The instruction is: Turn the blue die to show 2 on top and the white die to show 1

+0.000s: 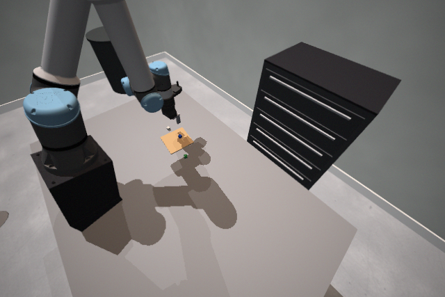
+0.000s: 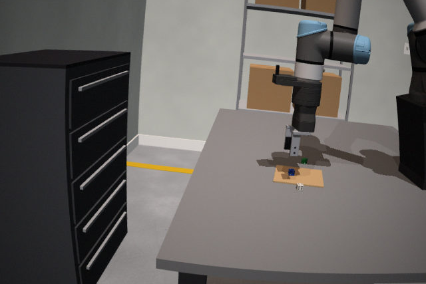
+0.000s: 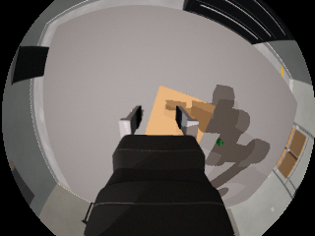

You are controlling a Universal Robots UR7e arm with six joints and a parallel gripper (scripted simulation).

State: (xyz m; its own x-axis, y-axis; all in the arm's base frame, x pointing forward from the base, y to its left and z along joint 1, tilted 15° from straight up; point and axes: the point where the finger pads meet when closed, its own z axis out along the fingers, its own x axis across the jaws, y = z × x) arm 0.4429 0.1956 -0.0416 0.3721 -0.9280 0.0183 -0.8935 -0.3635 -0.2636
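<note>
The white die is 40 mm behind my hand, 40 mm to the left of it and 90 mm below it. Also, from my hand: orange mat: 30 mm behind, 60 mm to the right, 100 mm below; green die: 30 mm behind, 200 mm to the right, 90 mm below; blue die: 10 mm behind, 60 mm to the right, 90 mm below.
</note>
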